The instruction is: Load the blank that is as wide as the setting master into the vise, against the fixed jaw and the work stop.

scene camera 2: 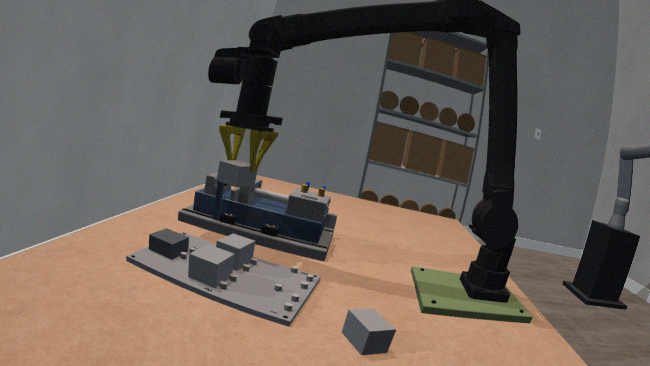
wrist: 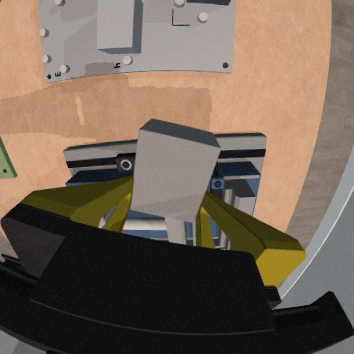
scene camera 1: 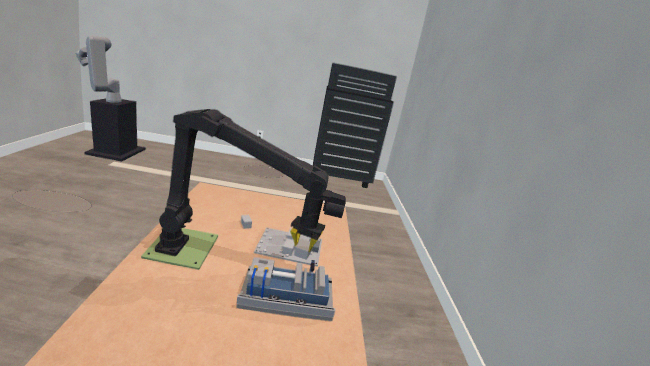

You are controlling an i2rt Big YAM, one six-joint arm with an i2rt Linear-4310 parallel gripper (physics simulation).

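Places are measured from the arm's base along level axes (x back, y up, z left), in centimetres.
Pixels of known places: gripper, fingertip midpoint: (scene camera 2: 241, 168) (wrist: 167, 189) (scene camera 1: 302, 249); arm's base, origin of the base link: (scene camera 2: 482, 290) (scene camera 1: 172, 244).
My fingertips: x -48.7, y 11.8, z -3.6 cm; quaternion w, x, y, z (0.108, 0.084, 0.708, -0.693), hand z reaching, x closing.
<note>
For each thing: its top centre in the pictures, then the offset to it from my fingertips. "spot": a spot on its surface instead.
- light grey block, middle of its top: (wrist: 169, 183) (scene camera 2: 239, 163) (scene camera 1: 304, 244) dz +1.2, dx -0.4, dy +1.1 cm
- blue vise, middle of its top: (wrist: 155, 238) (scene camera 2: 264, 182) (scene camera 1: 291, 271) dz -9.2, dx +2.5, dy -3.0 cm
- slim dark upright post, surface spot: (scene camera 2: 219, 201) spot: dz -1.0, dx -3.8, dy -7.1 cm
- dark block, middle of its top: (scene camera 2: 169, 235) dz +19.5, dx -4.5, dy -9.6 cm
- pegged grey plate, middle of its top: (scene camera 2: 223, 269) (scene camera 1: 290, 244) dz +18.8, dx +5.2, dy -12.1 cm
- loose grey block, middle of its top: (scene camera 2: 372, 319) (scene camera 1: 246, 218) dz +29.0, dx +26.6, dy -9.3 cm
My gripper (scene camera 1: 304, 243) (scene camera 2: 243, 164) (wrist: 167, 189) is shut on a light grey block (scene camera 1: 302, 248) (scene camera 2: 233, 173) (wrist: 175, 170), which hangs from the yellow fingertips. The block is above the jaw end of the blue vise (scene camera 1: 287, 294) (scene camera 2: 280, 223), with its underside hidden in the wrist view. The outer jaw (scene camera 1: 321, 281) (scene camera 2: 210, 185) and the inner jaw (scene camera 1: 298, 278) stand apart. A slim dark upright post (scene camera 1: 313, 265) (scene camera 2: 219, 201), possibly the work stop, stands at the vise's side. A dark block (scene camera 2: 169, 243) sits on the pegged plate; I cannot tell which piece is the setting master.
The pegged grey plate (scene camera 1: 270, 240) (scene camera 2: 260, 300) (wrist: 175, 60) lies beside the vise and bears two light grey blocks (scene camera 2: 210, 265) (scene camera 2: 236, 250). A loose grey block (scene camera 1: 246, 221) (scene camera 2: 369, 331) lies on the table near the green base plate (scene camera 1: 200, 257) (scene camera 2: 430, 305).
</note>
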